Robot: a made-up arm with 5 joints.
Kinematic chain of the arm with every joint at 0, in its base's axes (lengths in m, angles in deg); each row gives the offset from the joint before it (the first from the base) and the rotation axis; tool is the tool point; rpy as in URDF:
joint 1: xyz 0 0 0.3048 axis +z
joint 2: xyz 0 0 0 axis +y
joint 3: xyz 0.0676 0 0.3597 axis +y
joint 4: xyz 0.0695 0 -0.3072 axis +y
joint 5: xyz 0.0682 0 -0.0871 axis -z
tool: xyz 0 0 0 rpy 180 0 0
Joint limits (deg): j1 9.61..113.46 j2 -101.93..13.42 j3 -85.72..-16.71 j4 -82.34..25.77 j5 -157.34..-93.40
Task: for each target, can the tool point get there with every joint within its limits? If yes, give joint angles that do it. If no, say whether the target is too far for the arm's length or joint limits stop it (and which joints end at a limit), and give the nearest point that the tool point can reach.
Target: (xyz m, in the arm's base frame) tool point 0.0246 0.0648 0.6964
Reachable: yes | joints 69.23 -60.16 -26.16 -36.28 -103.29
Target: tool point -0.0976 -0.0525 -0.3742
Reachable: no: joint limits stop it (at a limit: joint 1, joint 2, joint 3, joint 4) | nearest point -0.1059 0.2440 0.2297 | short by 0.673 m
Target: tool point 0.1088 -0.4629 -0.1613
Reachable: no: joint limits stop it (at a limit: joint 1, joint 2, joint 3, joint 4) | nearest point 0.2622 0.0444 0.2297 | short by 0.659 m
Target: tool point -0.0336 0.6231 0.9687
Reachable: no: too far | nearest point -0.0246 0.4556 0.7902 | short by 0.245 m
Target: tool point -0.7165 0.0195 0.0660
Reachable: no: joint limits stop it (at a limit: joint 1, joint 2, joint 3, joint 4) | nearest point -0.5549 -0.0940 0.5236 | short by 0.498 m
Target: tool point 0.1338 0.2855 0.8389
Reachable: yes | joints 64.89 -12.26 -75.75 -45.54 -116.08
